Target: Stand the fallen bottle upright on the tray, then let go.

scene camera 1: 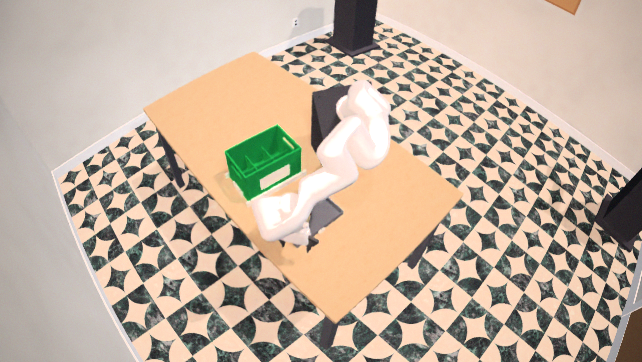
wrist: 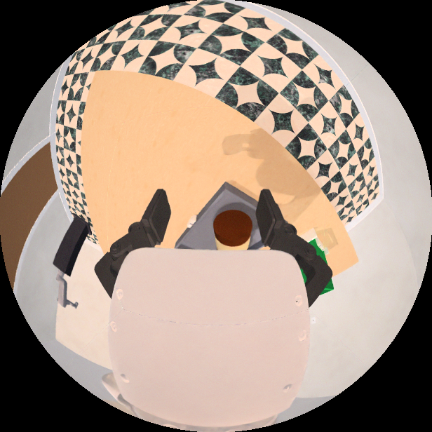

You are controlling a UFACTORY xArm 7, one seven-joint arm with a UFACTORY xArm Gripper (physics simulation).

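Places are measured from the arm's base along level axes (x back, y right, z up), in millimetres.
Pixels of known places: gripper, fingertip midpoint: [scene camera 1: 296,246].
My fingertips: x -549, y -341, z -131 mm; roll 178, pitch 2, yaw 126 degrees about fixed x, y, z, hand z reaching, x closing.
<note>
For each thing: its middle in the pictures, then the offset to it from my fingertips. "spot": a spot on its surface instead. Level surfaces: height alone.
- grey tray, surface spot: [scene camera 1: 328,216] spot: dy +83, dx +227, dz -108 mm
- green crate, body centre: [scene camera 1: 263,163] dy +426, dx +142, dz -26 mm
- wooden table, surface height: dz -113 mm
The brown bottle [wrist: 232,228] shows its round base towards the wrist camera, with a strip of cream label below it. It is over the grey tray [scene camera 1: 328,216] [wrist: 200,234], apparently lying down; its neck is hidden behind the gripper body. In scene camera 1 the arm hides nearly all of the bottle. My gripper [scene camera 1: 298,245] [wrist: 212,200] is open and empty, above the table beside the tray's near-left side in scene camera 1. In the wrist view the bottle's base appears between the fingers, nearer the right one.
A green crate [scene camera 1: 249,187] [wrist: 327,286] with dividers stands on the wooden table [scene camera 1: 350,265] [wrist: 145,135], left of the tray in scene camera 1. A dark block [scene camera 1: 324,112] stands by the arm's base. The table's edge runs close beside the gripper.
</note>
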